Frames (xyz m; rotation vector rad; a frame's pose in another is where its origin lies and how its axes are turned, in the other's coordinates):
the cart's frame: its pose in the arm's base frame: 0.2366 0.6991 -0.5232 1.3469 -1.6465 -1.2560
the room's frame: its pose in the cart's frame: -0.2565 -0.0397 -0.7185 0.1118 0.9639 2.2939
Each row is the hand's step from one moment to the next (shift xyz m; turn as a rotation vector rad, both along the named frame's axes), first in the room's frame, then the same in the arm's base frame.
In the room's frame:
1: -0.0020 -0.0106 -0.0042 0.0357 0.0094 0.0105
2: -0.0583 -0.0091 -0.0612 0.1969 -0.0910 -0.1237
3: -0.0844 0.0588 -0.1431 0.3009 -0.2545 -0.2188
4: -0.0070 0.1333 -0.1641 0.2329 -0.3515 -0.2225
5: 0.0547 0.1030 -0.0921 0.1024 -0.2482 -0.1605
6: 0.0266 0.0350 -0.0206 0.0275 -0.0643 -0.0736
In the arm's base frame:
1: 0.0068 -0.0082 0.0044 -0.0073 0.0313 0.0210
2: 0.0516 -0.0425 -0.0525 0.1734 0.0934 0.1535
3: 0.1046 -0.0071 -0.1416 0.3274 0.0672 0.3024
4: 0.1138 0.1019 -0.1463 0.3496 -0.0478 0.3206
5: 0.0643 0.1189 -0.0617 0.2407 -0.0785 0.1837
6: 0.0130 0.0452 -0.0122 0.0927 -0.0164 0.0380

